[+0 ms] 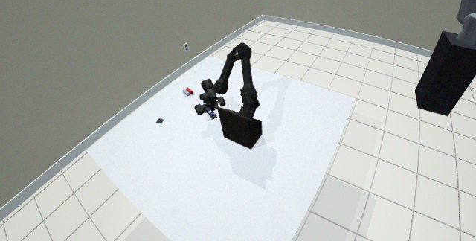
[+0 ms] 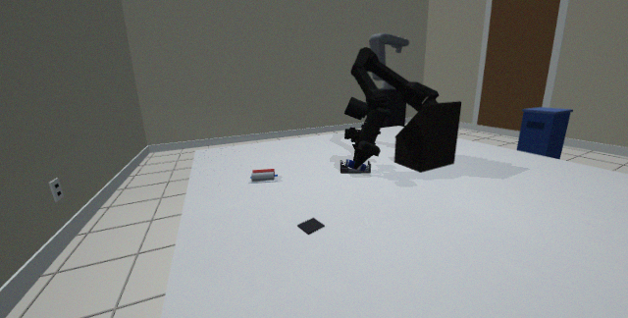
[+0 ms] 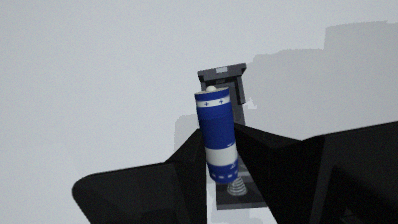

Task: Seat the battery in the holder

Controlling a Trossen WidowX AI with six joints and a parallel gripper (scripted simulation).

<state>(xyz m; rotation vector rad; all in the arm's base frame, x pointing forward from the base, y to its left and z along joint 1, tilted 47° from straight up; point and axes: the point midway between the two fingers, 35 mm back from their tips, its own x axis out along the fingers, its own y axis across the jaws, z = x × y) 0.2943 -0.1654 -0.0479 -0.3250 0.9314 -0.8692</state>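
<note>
My gripper tip is now 10 mm below the battery.
</note>
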